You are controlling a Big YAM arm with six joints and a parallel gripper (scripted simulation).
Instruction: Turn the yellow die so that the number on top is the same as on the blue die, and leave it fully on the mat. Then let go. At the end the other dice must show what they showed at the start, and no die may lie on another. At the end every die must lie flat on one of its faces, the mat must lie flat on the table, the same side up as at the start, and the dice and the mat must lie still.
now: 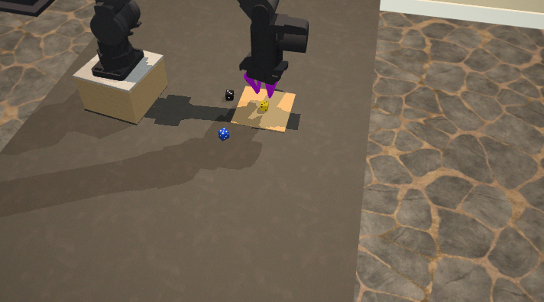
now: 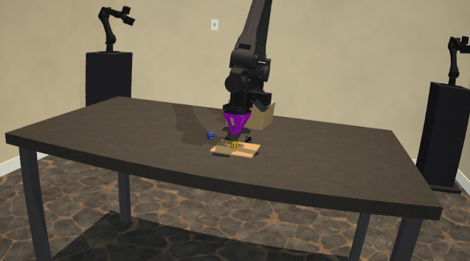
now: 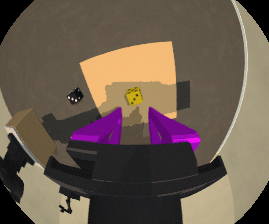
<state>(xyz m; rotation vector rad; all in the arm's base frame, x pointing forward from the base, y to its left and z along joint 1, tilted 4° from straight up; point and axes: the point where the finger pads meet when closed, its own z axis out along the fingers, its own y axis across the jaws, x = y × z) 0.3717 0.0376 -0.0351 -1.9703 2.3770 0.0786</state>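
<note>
My hand is 50 mm above the yellow die. The rest, counted from my hand: orange mat (60 mm below); blue die (120 mm to the right, 70 mm behind, 50 mm below); black die (100 mm behind, 50 mm below, 20 mm to the left).
</note>
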